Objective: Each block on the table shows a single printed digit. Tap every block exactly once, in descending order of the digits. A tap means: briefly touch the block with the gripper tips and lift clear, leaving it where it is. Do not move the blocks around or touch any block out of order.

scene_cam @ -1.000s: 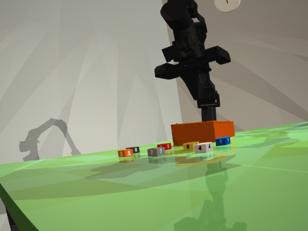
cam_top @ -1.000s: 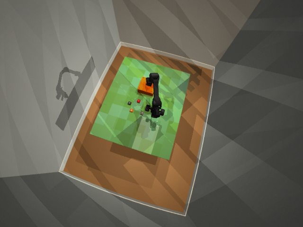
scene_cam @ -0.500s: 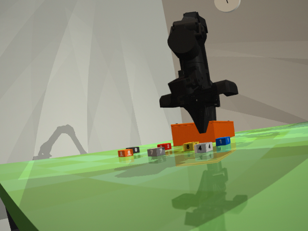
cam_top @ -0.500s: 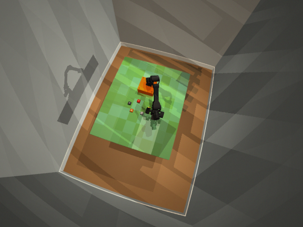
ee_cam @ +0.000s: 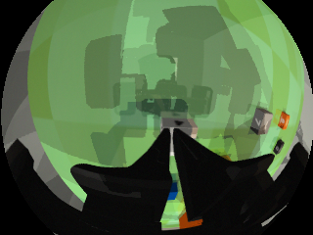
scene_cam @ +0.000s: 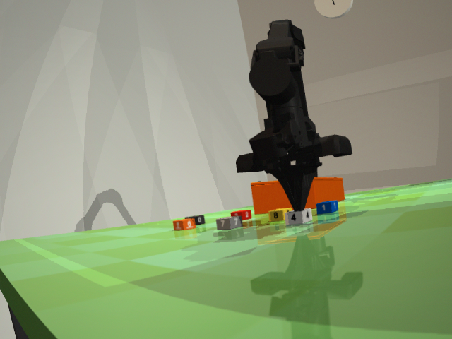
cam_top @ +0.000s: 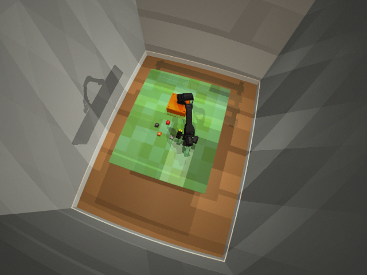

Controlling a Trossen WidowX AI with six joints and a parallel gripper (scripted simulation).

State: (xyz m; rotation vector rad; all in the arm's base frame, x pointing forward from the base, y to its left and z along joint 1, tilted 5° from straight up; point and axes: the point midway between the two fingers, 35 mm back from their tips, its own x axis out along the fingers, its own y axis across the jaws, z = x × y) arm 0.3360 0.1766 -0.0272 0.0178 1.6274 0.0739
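Now: the white block marked 4 10 mm to the right of my gripper tip, 10 mm below it and 10 mm behind it. The rest, counted from my gripper tip: yellow block marked 8 (80 mm to the right, 70 mm behind, 10 mm below); then blue 1 block (120 mm behind, 10 mm to the right, 10 mm below); then grey 7 block (140 mm to the right, 10 mm below, 10 mm ahead).
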